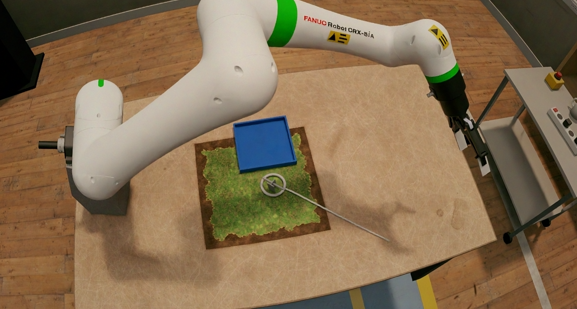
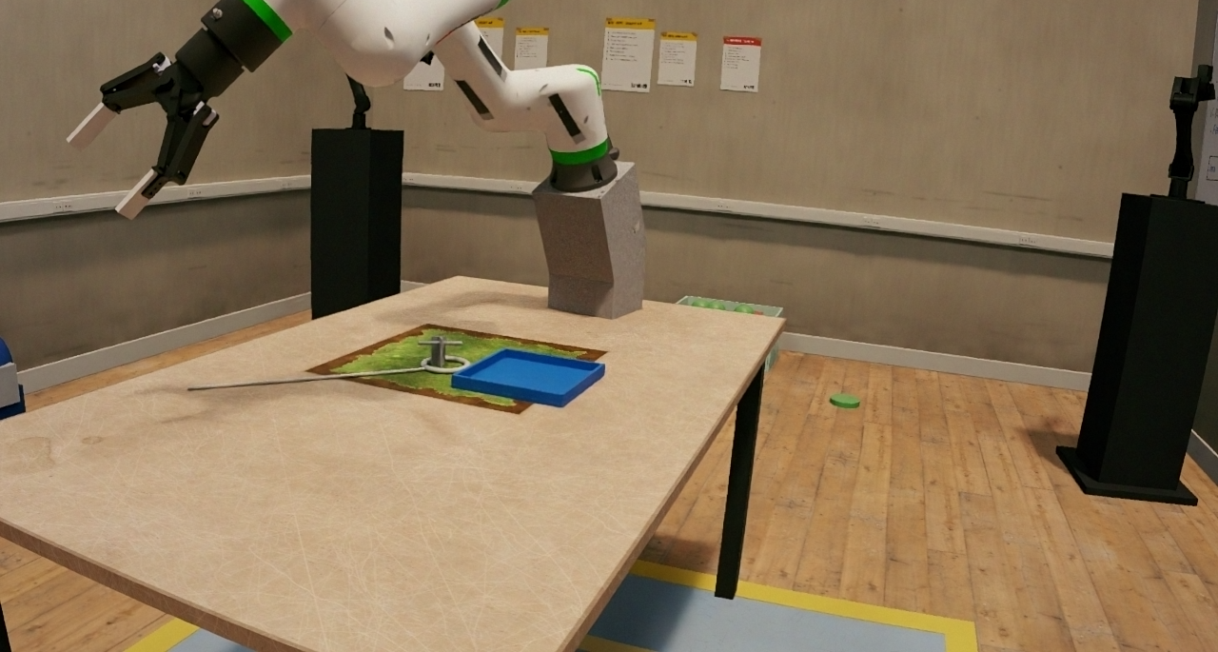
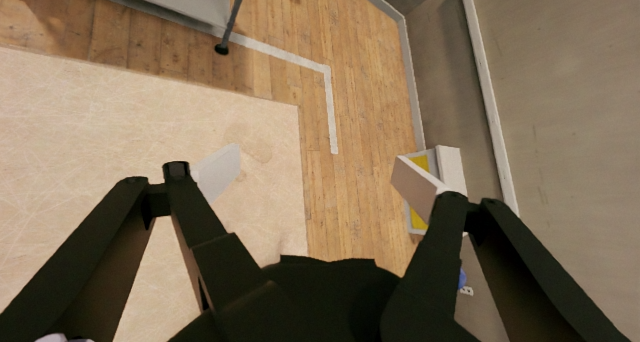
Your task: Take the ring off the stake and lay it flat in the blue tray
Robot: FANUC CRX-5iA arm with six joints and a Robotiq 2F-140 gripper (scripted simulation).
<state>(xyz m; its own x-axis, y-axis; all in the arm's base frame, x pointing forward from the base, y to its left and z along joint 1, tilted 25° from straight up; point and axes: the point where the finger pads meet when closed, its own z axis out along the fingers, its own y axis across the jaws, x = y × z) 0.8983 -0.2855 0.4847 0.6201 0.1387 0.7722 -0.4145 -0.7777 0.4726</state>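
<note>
Now: the grey T-topped stake 510 mm behind my hand, 230 mm to the left of it and 320 mm below it. From my hand the other things lie so: white ring 500 mm behind, 250 mm to the left, 340 mm below; then mat 550 mm behind, 260 mm to the left, 360 mm below; then blue tray 500 mm behind, 410 mm to the left, 340 mm below.
</note>
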